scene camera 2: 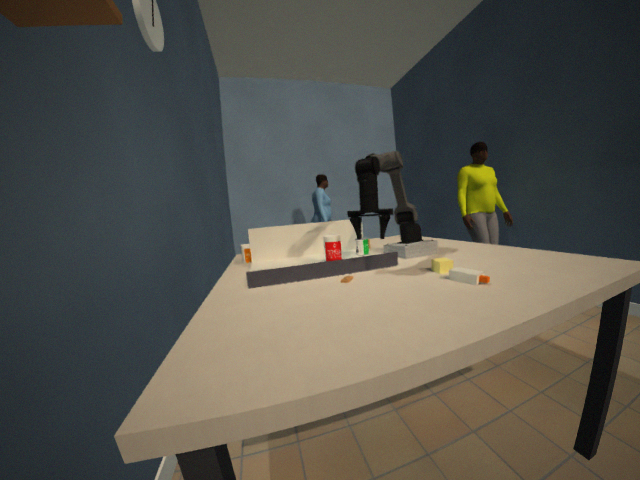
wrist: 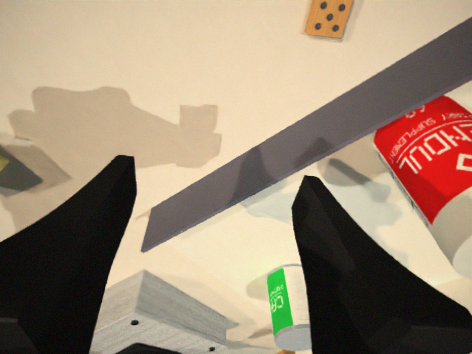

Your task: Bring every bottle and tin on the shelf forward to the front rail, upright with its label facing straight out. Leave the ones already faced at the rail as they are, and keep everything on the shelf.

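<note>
A red bottle with a white lid (scene camera 2: 332, 249) (wrist: 425, 155) stands upright at the front rail (scene camera 2: 310, 270) (wrist: 320, 125), its label facing out. A smaller white tin with a green label (scene camera 2: 363, 246) (wrist: 287, 305) stands upright, set back from the rail near the shelf's end; its label is turned partly to one side. The shelf has a cream back panel (scene camera 2: 299, 241). My gripper (scene camera 2: 370, 236) (wrist: 219, 183) is open and empty, above the shelf's end near the tin. In the wrist view the right finger partly covers the tin.
A white and orange container (scene camera 2: 246, 254) stands beyond the shelf's far left end. A domino (scene camera 2: 346, 279) (wrist: 329, 18) lies in front of the rail. A yellow block (scene camera 2: 442, 265) and a white box with an orange end (scene camera 2: 465, 275) lie to the right. The arm's grey base (scene camera 2: 410, 249) (wrist: 165, 315) is beside the shelf.
</note>
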